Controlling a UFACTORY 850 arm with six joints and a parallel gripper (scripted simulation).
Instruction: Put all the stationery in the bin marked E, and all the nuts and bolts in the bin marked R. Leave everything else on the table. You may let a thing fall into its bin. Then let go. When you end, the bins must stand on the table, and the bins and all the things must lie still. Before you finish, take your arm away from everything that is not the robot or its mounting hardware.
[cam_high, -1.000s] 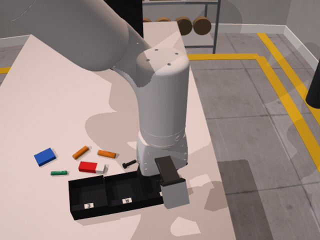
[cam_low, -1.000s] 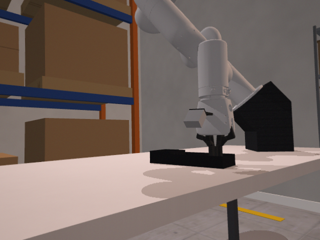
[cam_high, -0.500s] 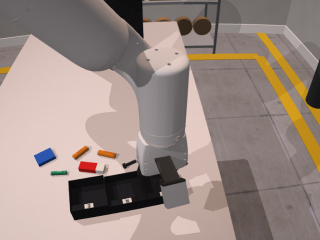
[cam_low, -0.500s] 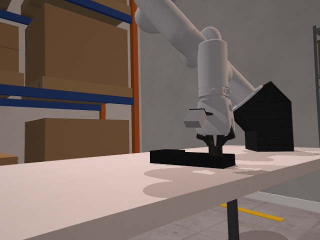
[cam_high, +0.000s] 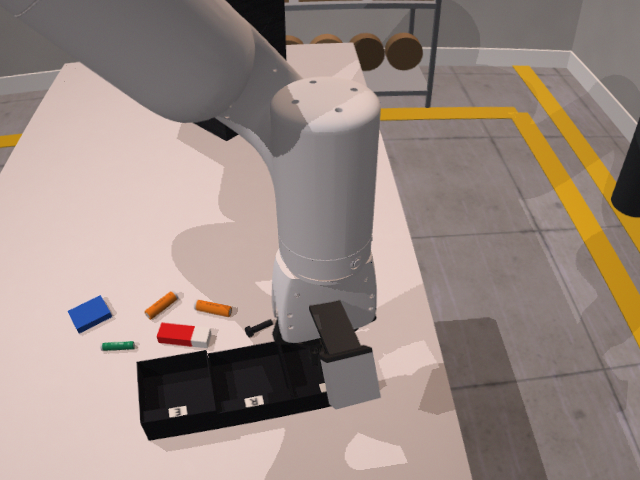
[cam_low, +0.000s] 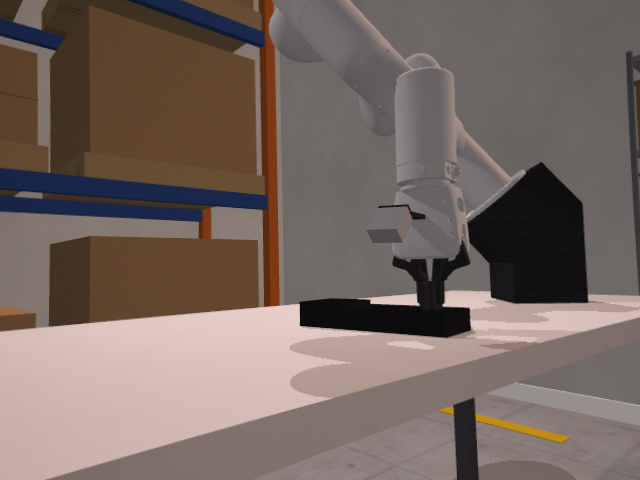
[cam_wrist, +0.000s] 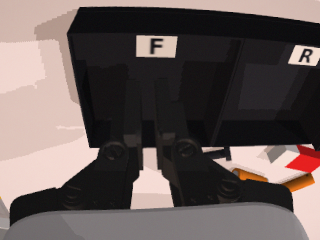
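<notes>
Now: the blue block 26 cm to the right of my hand, 20 cm behind it and 5 cm below it. Also, from my hand: black three-compartment tray (9 cm to the right, 3 cm below, 1 cm behind); black bolt (10 cm behind, 5 cm to the right, 5 cm below); orange marker (15 cm behind, 10 cm to the right, 4 cm below).
</notes>
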